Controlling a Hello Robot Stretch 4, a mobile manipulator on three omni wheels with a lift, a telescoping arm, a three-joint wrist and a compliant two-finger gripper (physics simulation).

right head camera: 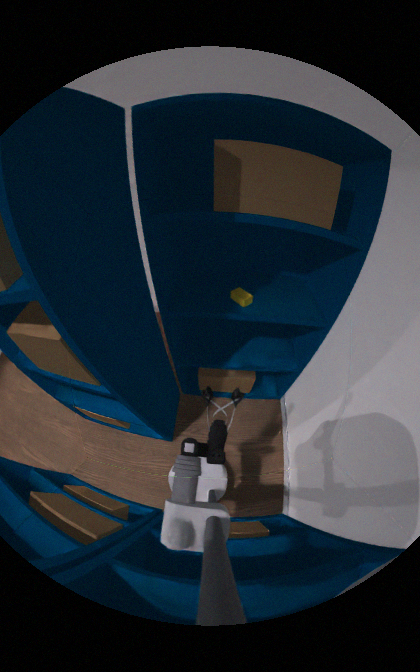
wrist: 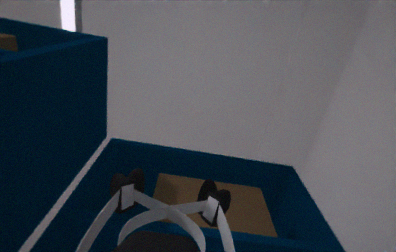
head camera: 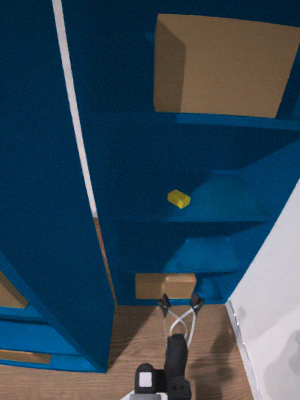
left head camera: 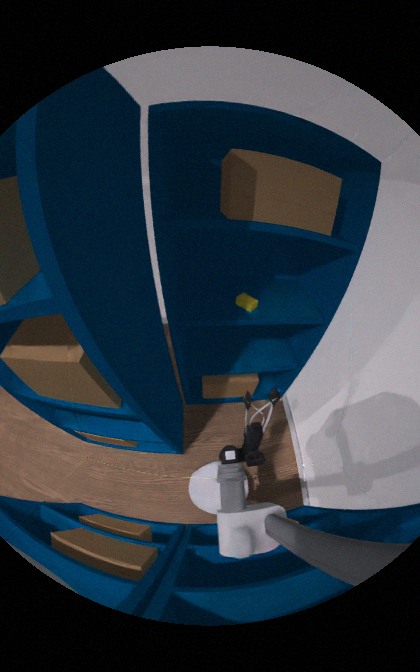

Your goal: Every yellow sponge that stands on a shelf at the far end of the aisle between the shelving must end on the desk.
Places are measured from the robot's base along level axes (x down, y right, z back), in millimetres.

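Pixels of known places: gripper, between the fingertips: (wrist: 172,187) (head camera: 181,294).
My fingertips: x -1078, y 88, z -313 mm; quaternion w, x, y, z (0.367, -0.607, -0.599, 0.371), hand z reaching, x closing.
Observation:
Ahead of a thing's pixels: the offset from my fingertips to its top centre.
A yellow sponge {dx +70, dy +75, dz -549 mm} (head camera: 178,199) (left head camera: 247,302) (right head camera: 241,297) rests on a middle shelf of the blue shelving in front of me, between the large box's shelf above and lower shelves below. The sponge does not show in the wrist view. My gripper (head camera: 180,303) (left head camera: 260,397) (right head camera: 222,395) (wrist: 172,187) is open, its two dark fingertips apart with no object between them. In the head view it appears below the sponge, apart from it. In the wrist view it appears in front of the upper part of the shelving. The desk does not show.
A large cardboard box {dx -612, dy +156, dz -599 mm} (head camera: 225,67) (left head camera: 285,192) (right head camera: 280,185) (wrist: 235,205) stands on the upper shelf and a smaller box (head camera: 150,286) (left head camera: 215,387) at the bottom. A blue side panel (head camera: 45,175) rises at left. A white wall (head camera: 280,280) (left head camera: 380,320) stands at right. More shelving is behind.

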